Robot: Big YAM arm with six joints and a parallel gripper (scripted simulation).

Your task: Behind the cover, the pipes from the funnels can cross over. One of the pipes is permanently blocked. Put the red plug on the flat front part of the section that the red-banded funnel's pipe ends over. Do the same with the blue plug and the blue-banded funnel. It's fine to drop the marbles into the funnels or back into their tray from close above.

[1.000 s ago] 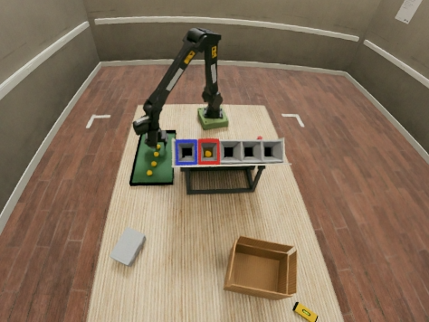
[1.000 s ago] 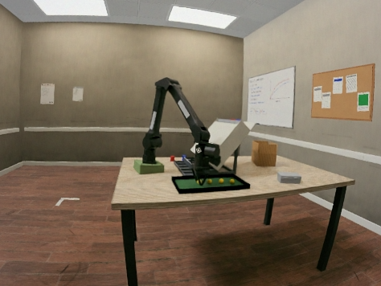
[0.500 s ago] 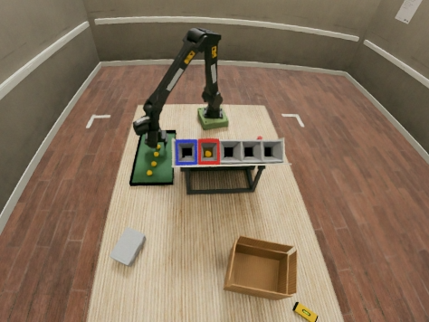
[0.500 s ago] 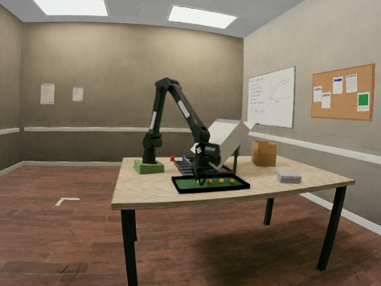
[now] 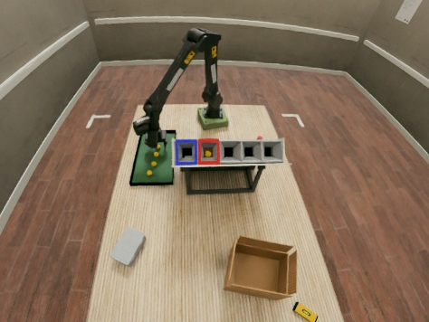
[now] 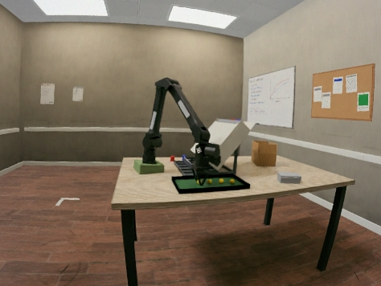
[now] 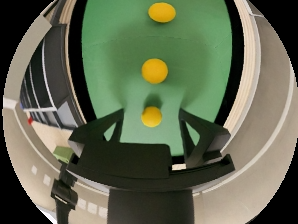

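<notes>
The green marble tray is 60 mm ahead of my hand, 10 mm to the right of it and 10 mm below it. Round my hand: yellow level (820 mm ahead, 580 mm to the left, 10 mm below); white cover (170 mm ahead, 320 mm to the left, 190 mm above); grey block (550 mm ahead, 60 mm to the right, 10 mm above).
</notes>
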